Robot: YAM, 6 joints.
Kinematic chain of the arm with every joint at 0, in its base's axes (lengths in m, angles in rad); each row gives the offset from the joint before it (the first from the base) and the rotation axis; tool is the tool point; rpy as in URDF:
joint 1: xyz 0 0 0.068 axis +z
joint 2: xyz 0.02 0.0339 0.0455 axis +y
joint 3: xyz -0.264 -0.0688 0 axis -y
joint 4: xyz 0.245 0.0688 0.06 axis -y
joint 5: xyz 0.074 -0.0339 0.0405 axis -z
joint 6: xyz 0.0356 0 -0.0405 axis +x
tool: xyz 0 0 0 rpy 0 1.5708 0
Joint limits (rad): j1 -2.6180..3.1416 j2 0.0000..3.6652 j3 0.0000..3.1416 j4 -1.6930..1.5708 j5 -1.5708..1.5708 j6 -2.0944..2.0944
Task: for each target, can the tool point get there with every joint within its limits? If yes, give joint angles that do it. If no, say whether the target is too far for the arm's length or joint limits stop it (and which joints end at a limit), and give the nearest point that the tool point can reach.
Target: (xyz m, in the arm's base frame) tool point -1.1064 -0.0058 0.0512
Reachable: no: too far | nearest point -0.6448 -0.0004 0.0777 | short by 0.462 m
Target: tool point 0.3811 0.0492 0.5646
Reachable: yes | joints 0.1868 1.8362 2.2004 0.1839 0.6809 1.6344
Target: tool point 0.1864 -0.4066 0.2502
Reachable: yes | joints -1.1874 2.1426 1.9522 -1.0643 -0.6220 1.4105
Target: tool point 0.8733 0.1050 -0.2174
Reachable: no: too far | nearest point 0.5997 0.0721 -0.1113 | short by 0.295 m
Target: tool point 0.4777 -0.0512 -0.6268
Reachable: no: too far | nearest point 0.3753 -0.0402 -0.3566 | short by 0.289 m
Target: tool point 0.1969 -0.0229 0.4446
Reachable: yes | joints -0.2634 0.9788 1.1685 -0.1160 -0.9618 1.6066
